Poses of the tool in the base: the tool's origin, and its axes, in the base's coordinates. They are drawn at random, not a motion.
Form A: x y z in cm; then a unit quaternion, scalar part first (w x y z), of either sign.
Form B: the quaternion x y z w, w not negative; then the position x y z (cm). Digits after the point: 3 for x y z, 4 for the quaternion.
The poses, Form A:
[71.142 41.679 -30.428 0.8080 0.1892 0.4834 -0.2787]
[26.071 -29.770 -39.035 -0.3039 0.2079 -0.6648 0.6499]
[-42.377 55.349 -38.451 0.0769 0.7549 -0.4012 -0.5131]
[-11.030 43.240 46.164 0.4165 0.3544 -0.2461 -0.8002]
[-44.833 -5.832 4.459 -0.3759 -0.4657 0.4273 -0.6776]
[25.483 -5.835 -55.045 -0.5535 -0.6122 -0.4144 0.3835]
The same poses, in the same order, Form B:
[0.1892 0.4834 -0.2787 0.8080 71.142 41.679 -30.428]
[-0.2079 0.6648 -0.6499 0.3039 26.071 -29.770 -39.035]
[0.7549 -0.4012 -0.5131 0.0769 -42.377 55.349 -38.451]
[0.3544 -0.2461 -0.8002 0.4165 -11.030 43.240 46.164]
[0.4657 -0.4273 0.6776 0.3759 -44.833 -5.832 4.459]
[0.6122 0.4144 -0.3835 0.5535 25.483 -5.835 -55.045]

